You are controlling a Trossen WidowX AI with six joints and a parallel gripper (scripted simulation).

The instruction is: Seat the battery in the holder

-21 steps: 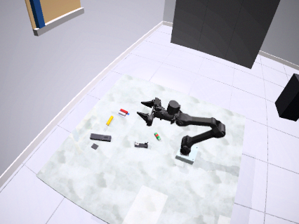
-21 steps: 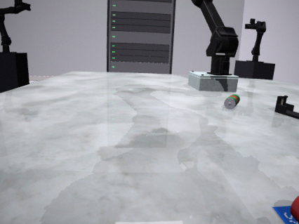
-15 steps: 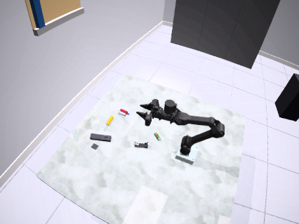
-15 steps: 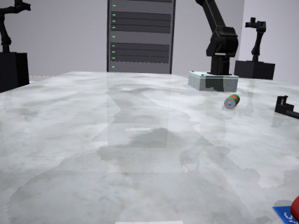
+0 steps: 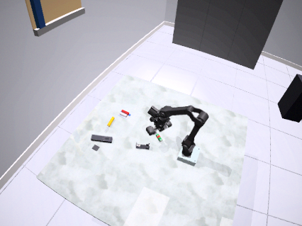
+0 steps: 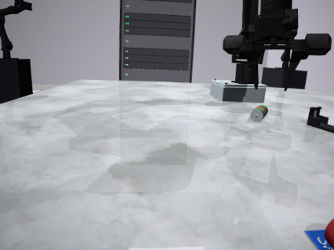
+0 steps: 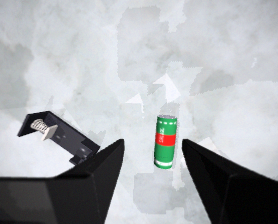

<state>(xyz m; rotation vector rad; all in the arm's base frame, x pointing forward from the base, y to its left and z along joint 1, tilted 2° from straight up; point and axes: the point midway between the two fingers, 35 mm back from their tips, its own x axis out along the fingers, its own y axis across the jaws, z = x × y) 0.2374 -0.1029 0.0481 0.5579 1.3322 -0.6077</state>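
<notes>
The battery lies 5 cm below my gripper tip and 2 cm behind it. From my gripper tip the other things lie so: yellow screwdriver (38 cm ahead, 5 cm below); white blister card (30 cm ahead, 15 cm to the right, 5 cm below); black remote control (38 cm ahead, 14 cm to the left, 5 cm below).
</notes>
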